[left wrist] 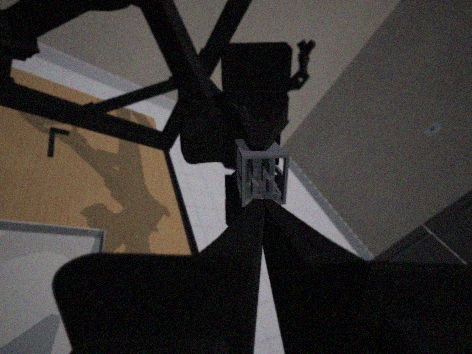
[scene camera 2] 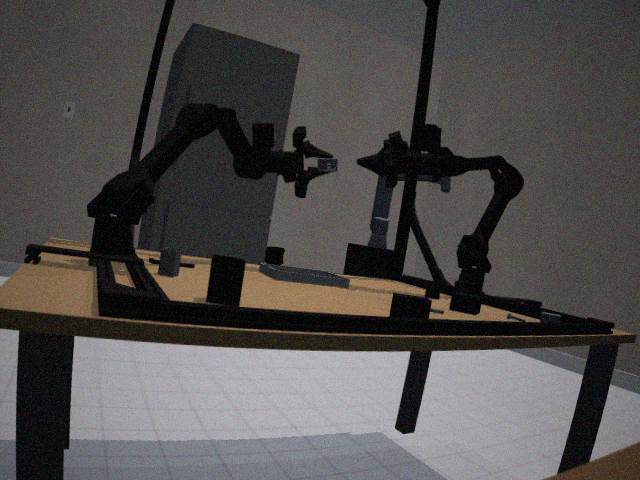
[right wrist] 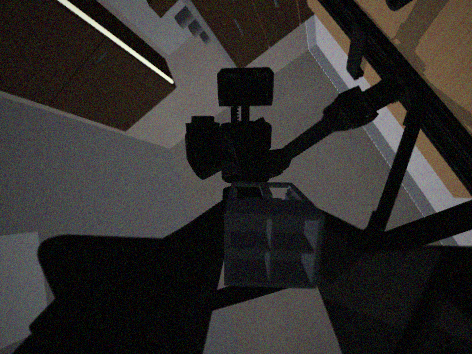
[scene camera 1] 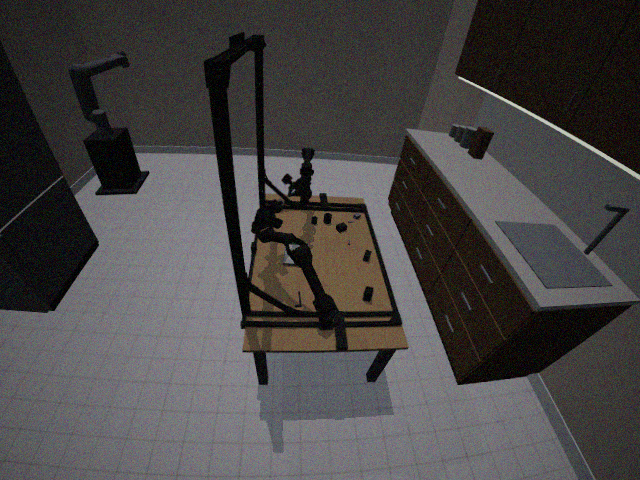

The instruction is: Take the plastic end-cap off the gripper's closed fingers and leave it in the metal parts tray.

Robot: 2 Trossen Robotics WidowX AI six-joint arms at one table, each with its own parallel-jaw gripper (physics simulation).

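Places are measured from the left arm's base along level axes (x right, y ahead, z up), in metres.
Pixels of known places: left gripper, fingertip midpoint: (left wrist: pixel 261 208) (scene camera 2: pixel 356 161) (right wrist: pixel 246 170) (scene camera 1: pixel 288 196); right gripper, fingertip midpoint: (left wrist: pixel 257 176) (scene camera 2: pixel 333 163) (right wrist: pixel 262 207) (scene camera 1: pixel 280 203); left arm's base at its link origin: (right wrist: pixel 392 88); right arm's base at its link origin: (scene camera 2: pixel 107 254) (scene camera 1: pixel 326 322).
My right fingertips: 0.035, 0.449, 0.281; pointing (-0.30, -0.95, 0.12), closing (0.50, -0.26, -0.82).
Observation:
For each thing: its top centre in the pictures, then the offset to it from my right fingertips, as dx, dy, dz.
- plastic end-cap at its top centre: (right wrist: pixel 220 243) (left wrist: pixel 281 140) (scene camera 2: pixel 329 152) +0.005, +0.014, +0.027
- metal parts tray at its top centre: (left wrist: pixel 36 283) (scene camera 2: pixel 303 270) (scene camera 1: pixel 296 252) -0.112, +0.055, -0.279
- grey cylinder at its top centre: (scene camera 2: pixel 171 249) -0.358, +0.345, -0.255
- L-shaped key at its top centre: (scene camera 2: pixel 171 261) (left wrist: pixel 59 141) (scene camera 1: pixel 297 298) -0.199, +0.354, -0.292
The plastic end-cap (scene camera 2: pixel 327 164) (left wrist: pixel 242 180) (right wrist: pixel 250 230) is a small grey hollow box with inner ribs. My right gripper (scene camera 2: pixel 327 163) is shut on it, one finger on each side, high above the table. My left gripper (scene camera 2: pixel 359 161) (left wrist: pixel 261 208) is shut and empty; in scene camera 2 its tips point at the cap across a small gap. The cap's open end faces them in the left wrist view. The metal parts tray (scene camera 2: pixel 305 276) (left wrist: pixel 50 228) is shallow and grey and lies on the table below; in scene camera 1 the right arm partly hides it.
A black block (scene camera 2: pixel 226 280) (scene camera 1: pixel 368 293), another black block (scene camera 2: pixel 409 305) (scene camera 1: pixel 367 255), a grey cylinder (scene camera 2: pixel 169 262) and a black cylinder (scene camera 2: pixel 274 255) stand on the table. An L-shaped key (scene camera 1: pixel 299 299) (left wrist: pixel 51 142) lies there too. A tall frame post (scene camera 1: pixel 227 180) rises at the table's side.

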